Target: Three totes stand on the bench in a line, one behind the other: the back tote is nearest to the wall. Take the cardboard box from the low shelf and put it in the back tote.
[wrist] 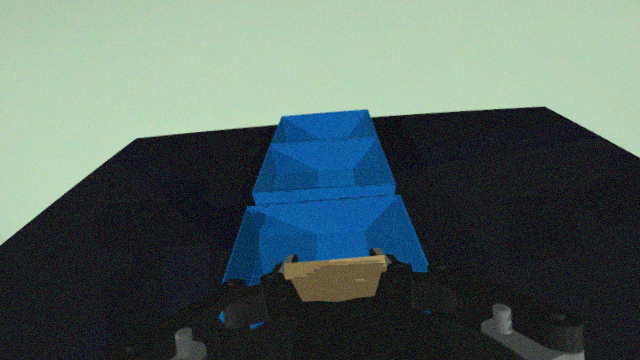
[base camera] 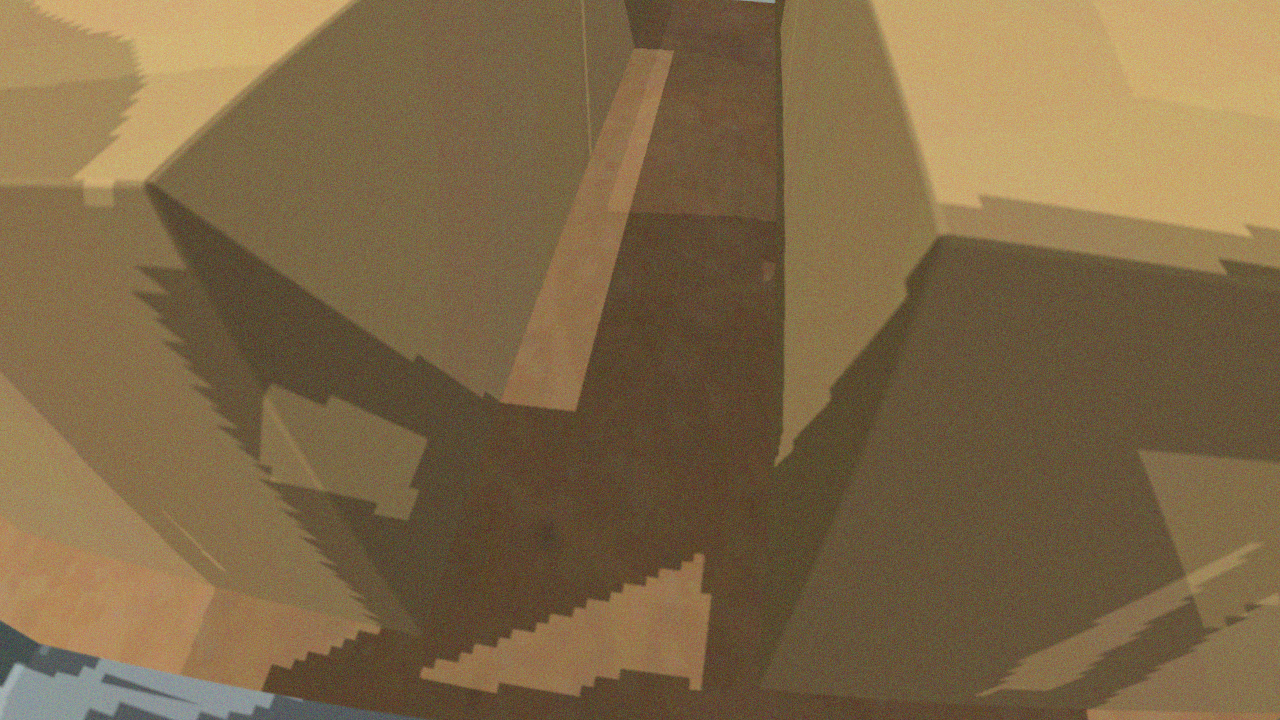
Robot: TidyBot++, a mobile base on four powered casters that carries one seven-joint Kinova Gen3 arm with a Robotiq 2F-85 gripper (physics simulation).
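Frame: origin at the arm's base, x ahead, y left, z up, level; millimetres.
Seen in the pictures: gripper, fingertip midpoint: [wrist: 334,265].
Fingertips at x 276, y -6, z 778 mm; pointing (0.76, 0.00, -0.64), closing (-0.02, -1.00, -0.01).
Offsets run from my fingertips to a thing's top centre. Level surfaces: height alone.
My gripper [wrist: 334,265] is shut on the cardboard box @[45 mm up, 46 mm back, 1 mm left] [wrist: 337,280], a tan block between the two fingertips at the lower middle of the wrist view. The box shows in front of the nearest blue tote @[161 mm down, 139 mm ahead, 14 mm left] [wrist: 340,217], overlapping its near part. The middle tote @[161 mm down, 374 mm ahead, 1 mm left] [wrist: 325,194] stands behind that one, and the back tote @[161 mm down, 579 mm ahead, 15 mm right] [wrist: 327,123] is farthest, at the dark bench's far edge. All three totes form a line running away from the gripper. The insides that show have no object in them. How high the box is above the nearest tote I cannot tell.
The dark bench top @[261 mm down] [wrist: 490,200] extends on both sides of the totes, with a pale green wall [wrist: 320,55] behind. In the base camera view, large tan cardboard-coloured blocks stand left [base camera: 384,179] and right [base camera: 1029,358] of a gap over a brown surface @[1175 mm down] [base camera: 680,358].
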